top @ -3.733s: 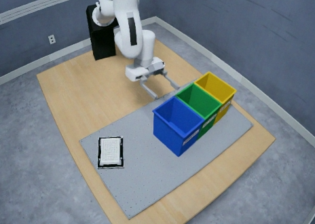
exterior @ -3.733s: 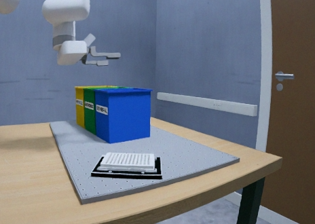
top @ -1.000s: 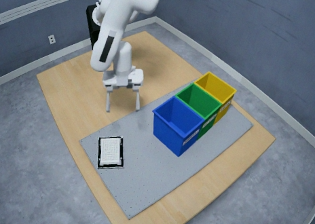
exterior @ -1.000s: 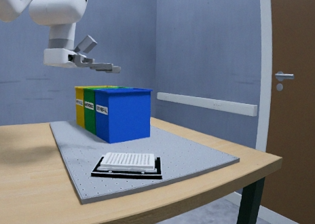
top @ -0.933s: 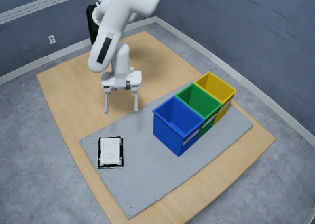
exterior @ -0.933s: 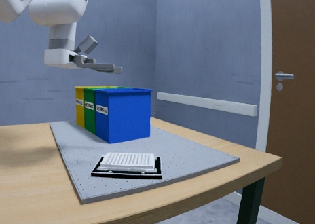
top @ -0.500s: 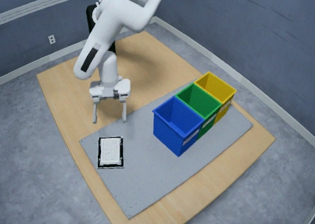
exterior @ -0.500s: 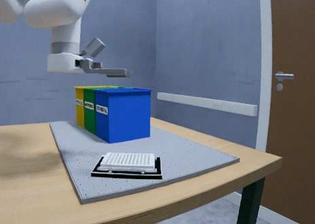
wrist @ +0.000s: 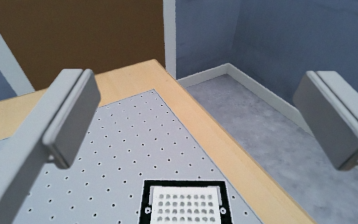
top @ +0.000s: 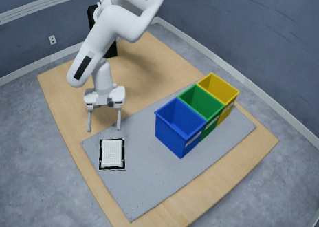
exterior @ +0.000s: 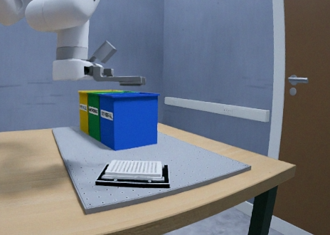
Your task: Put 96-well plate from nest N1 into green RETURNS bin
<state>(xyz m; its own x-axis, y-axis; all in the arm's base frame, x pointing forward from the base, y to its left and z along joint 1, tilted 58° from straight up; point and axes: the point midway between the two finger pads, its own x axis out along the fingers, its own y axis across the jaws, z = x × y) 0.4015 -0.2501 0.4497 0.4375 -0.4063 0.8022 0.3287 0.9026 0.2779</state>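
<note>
The white 96-well plate lies 21 cm below my hand. From my hand the other things lie so: blue bin (28 cm to the left, 14 cm below, 14 cm ahead); then black plate nest (22 cm below); then green bin (41 cm to the left, 14 cm below, 14 cm ahead).
</note>
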